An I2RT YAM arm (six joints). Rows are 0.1 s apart.
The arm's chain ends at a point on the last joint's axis. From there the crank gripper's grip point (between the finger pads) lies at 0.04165 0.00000 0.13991 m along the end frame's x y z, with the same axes.
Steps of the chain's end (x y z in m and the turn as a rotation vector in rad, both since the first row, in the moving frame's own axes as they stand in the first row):
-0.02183 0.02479 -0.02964 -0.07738 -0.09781 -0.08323
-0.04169 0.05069 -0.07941 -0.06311 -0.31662 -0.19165
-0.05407 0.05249 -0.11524 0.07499 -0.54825 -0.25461
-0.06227 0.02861 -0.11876 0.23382 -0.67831 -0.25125
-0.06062 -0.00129 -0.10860 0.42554 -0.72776 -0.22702
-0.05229 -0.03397 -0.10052 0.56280 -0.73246 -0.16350
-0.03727 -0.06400 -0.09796 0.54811 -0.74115 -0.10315
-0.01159 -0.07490 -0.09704 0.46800 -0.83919 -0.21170
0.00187 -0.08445 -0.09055 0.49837 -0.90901 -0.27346
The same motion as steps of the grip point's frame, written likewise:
-0.03536 0.03285 -0.02653 -0.07738 -0.09781 -0.08323
-0.08694 0.05612 -0.07349 -0.06311 -0.31662 -0.19165
-0.13479 0.04131 -0.11494 0.07499 -0.54825 -0.25461
-0.16259 -0.00232 -0.12863 0.23382 -0.67831 -0.25125
-0.16768 -0.05705 -0.13052 0.42554 -0.72776 -0.22702
-0.15726 -0.10771 -0.13151 0.56280 -0.73246 -0.16350
-0.14125 -0.13675 -0.12773 0.54811 -0.74115 -0.10315
-0.13172 -0.13386 -0.12890 0.46800 -0.83919 -0.21170
-0.12800 -0.14367 -0.13036 0.49837 -0.90901 -0.27346

